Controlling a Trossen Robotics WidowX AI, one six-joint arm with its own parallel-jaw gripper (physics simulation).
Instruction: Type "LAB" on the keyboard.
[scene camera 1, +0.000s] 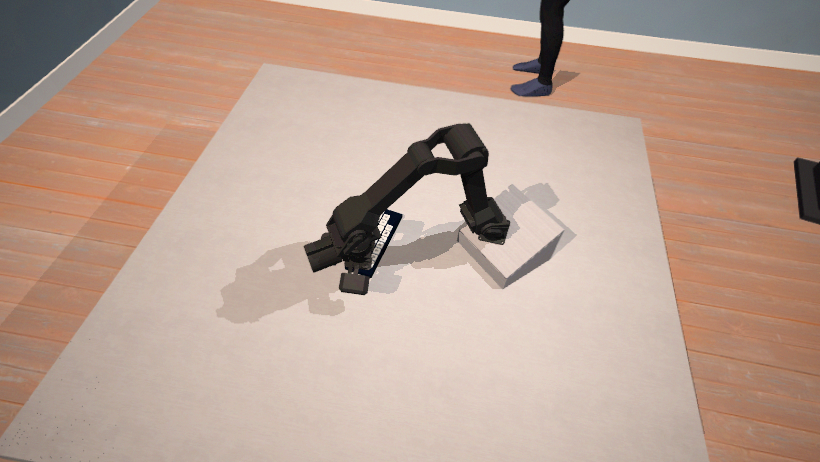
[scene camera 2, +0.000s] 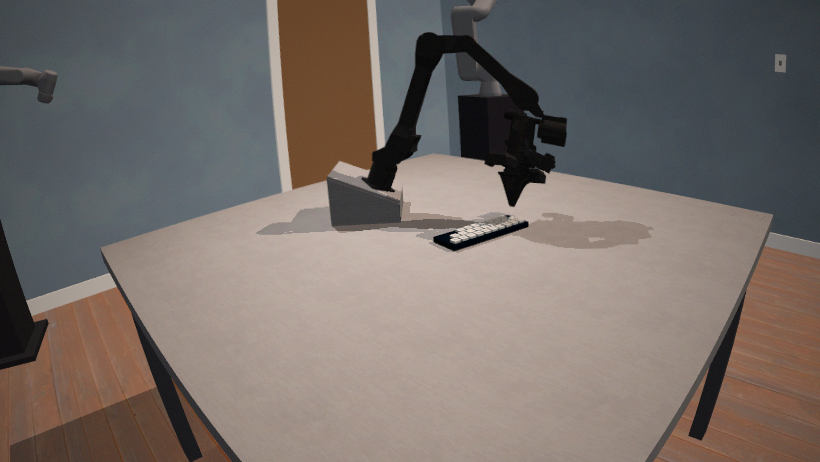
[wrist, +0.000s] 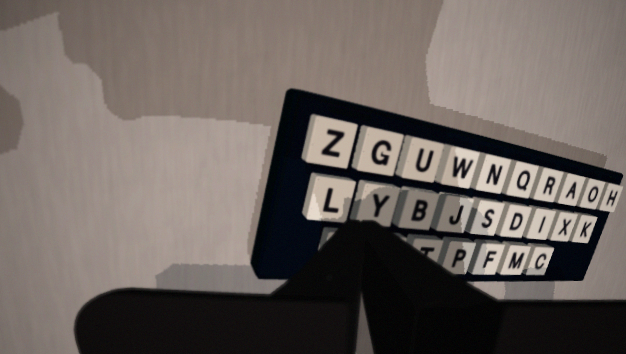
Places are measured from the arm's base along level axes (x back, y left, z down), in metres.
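Pixels of known places: gripper, fingertip midpoint: (scene camera 2: 511, 206) (wrist: 359, 234); arm's base, link origin: (scene camera 1: 494, 230) (scene camera 2: 377, 185).
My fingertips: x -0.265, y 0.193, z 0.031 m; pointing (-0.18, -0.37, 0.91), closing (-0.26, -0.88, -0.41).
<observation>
Ahead of a thing's pixels: the offset from my fingertips to its top centre. Level surfaces: height alone.
The keyboard @[dy -0.088, dx -0.007, dz +0.026 m] (scene camera 1: 386, 241) (scene camera 2: 444, 241) (wrist: 280, 200) is a dark navy board with pale lettered keys, lying flat on the table. In the wrist view, the L key @[dy -0.002, dx -0.003, dz +0.026 m] (wrist: 328, 199) is at the left of the middle row, the B key @[dy -0.042, dx -0.005, dz +0.026 m] (wrist: 419, 210) is two keys to its right, and the A key @[dy -0.137, dx -0.030, dz +0.026 m] (wrist: 571, 190) is near the right end of the top row. My gripper (scene camera 2: 512, 203) (wrist: 359, 234) is black and shut, with nothing between its fingers. It hangs above the keyboard, pointing down. In the wrist view its tips overlap the lower edge of the Y key and hide part of the bottom row.
My arm stands on a grey wedge-shaped block (scene camera 1: 519, 243) (scene camera 2: 364, 205) on the pale table @[dz +0.043 m] (scene camera 1: 401, 367) (scene camera 2: 401, 344). A person's legs (scene camera 1: 550, 45) show beyond the table. Another grey arm (scene camera 2: 465, 51) stands on a dark pedestal (scene camera 2: 476, 126) behind it.
</observation>
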